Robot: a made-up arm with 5 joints.
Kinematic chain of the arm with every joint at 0, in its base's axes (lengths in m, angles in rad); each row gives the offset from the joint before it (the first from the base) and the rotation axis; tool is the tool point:
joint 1: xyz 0 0 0.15 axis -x
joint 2: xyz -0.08 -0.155 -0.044 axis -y
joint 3: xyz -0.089 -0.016 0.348 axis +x
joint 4: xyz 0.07 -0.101 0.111 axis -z
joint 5: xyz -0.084 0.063 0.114 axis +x
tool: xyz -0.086 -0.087 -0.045
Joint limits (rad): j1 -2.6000..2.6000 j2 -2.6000..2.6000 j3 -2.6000..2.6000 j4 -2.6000..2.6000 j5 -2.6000..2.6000
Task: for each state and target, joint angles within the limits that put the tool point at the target. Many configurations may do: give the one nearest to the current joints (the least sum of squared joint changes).
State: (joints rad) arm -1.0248 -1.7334 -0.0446 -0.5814 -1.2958
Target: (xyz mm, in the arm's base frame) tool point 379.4 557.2 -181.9
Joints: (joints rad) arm -1.6095 -2.6000 -0.1408 -0.7464 -1.1826
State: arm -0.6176 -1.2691 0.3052 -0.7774 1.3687
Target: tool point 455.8 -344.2 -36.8
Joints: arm -0.7042 -1.6455 -0.1746 -1.3244 1.5583
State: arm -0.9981 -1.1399 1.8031 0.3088 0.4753
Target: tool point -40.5 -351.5 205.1
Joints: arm -0.5694 -0.8656 2.0412 0.1097 0.4467
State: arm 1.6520 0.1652 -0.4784 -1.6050 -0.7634
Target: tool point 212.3 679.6 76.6
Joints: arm 2.1102 -0.4122 -0.4569 -1.6240 -1.1847
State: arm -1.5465 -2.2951 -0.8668 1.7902 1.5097
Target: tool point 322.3 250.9 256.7
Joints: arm -2.1629 -1.7710 -0.6869 1.8142 1.7254
